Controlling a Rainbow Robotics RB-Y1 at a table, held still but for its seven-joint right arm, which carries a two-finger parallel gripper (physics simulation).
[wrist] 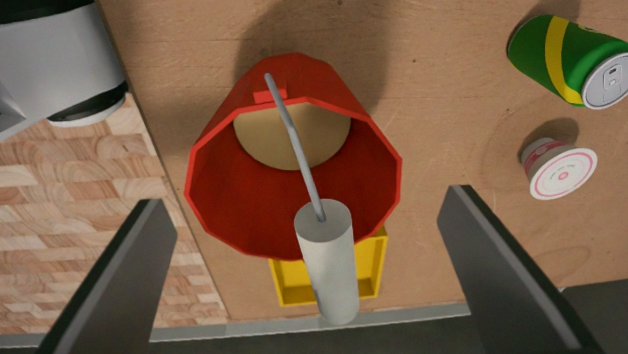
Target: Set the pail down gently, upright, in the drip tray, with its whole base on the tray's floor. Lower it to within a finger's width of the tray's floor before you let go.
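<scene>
The red pail stands upright on the brown board in the middle of the wrist view, its mouth toward the camera and a tan round bottom showing inside. Its wire bail is raised, with a thick white grip over the near part of the mouth. The yellow drip tray lies below the pail in the view, partly hidden behind the pail's rim and the white grip. My gripper is open, its fingers wide apart on either side of the pail and grip, touching neither.
A green and yellow can is at the upper right, with a small white and pink cup below it. A grey and black robot part is at the upper left, over a wood-block surface. A grey edge runs along the bottom.
</scene>
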